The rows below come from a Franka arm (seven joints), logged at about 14 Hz.
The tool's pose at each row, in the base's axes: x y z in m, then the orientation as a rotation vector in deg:
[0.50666, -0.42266, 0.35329, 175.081, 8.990, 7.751]
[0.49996, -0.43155, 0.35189, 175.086, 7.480, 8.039]
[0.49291, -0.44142, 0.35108, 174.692, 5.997, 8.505]
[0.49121, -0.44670, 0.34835, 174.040, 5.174, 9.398]
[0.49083, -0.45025, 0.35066, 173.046, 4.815, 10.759]
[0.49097, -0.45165, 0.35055, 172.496, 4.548, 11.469]
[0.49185, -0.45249, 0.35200, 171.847, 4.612, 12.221]
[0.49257, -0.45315, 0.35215, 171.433, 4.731, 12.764]
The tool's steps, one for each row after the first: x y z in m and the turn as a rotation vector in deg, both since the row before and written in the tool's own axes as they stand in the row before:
[-0.00769, 0.00804, 0.00143, -0.104, 0.146, 0.988]
[-0.00794, 0.00916, 0.00088, -0.484, 0.259, 0.950]
[-0.00233, 0.00489, 0.00298, -0.677, 0.561, 0.520]
[-0.00036, 0.00374, -0.00199, -0.963, 0.892, 0.213]
[0.00004, 0.00138, 0.00028, -0.535, 0.467, 0.162]
[0.00101, 0.00105, -0.00121, -0.605, 0.513, -0.061]
[0.00069, 0.00071, 0.00004, -0.375, 0.374, -0.087]

